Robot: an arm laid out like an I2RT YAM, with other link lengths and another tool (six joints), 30 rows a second.
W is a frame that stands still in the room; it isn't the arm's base.
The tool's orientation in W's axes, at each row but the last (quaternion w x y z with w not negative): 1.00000, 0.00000, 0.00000, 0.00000; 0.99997, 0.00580, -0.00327, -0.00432; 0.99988, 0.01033, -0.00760, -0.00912; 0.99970, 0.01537, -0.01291, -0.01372; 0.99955, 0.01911, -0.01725, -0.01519; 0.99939, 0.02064, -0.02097, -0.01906
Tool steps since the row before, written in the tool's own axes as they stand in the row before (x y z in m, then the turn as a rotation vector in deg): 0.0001, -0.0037, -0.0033, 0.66, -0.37, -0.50; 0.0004, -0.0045, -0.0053, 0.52, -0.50, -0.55; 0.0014, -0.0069, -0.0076, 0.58, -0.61, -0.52; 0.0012, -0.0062, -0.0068, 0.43, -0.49, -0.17; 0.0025, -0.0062, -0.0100, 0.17, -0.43, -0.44; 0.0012, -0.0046, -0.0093, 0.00, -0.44, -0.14
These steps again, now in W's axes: 0.0001, -0.0037, -0.0033, 0.66, -0.37, -0.50; 0.0004, -0.0044, -0.0053, 0.52, -0.50, -0.55; 0.0014, -0.0068, -0.0077, 0.58, -0.61, -0.52; 0.0012, -0.0060, -0.0070, 0.42, -0.50, -0.17; 0.0027, -0.0059, -0.0101, 0.17, -0.42, -0.45; 0.0014, -0.0043, -0.0094, -0.01, -0.43, -0.16
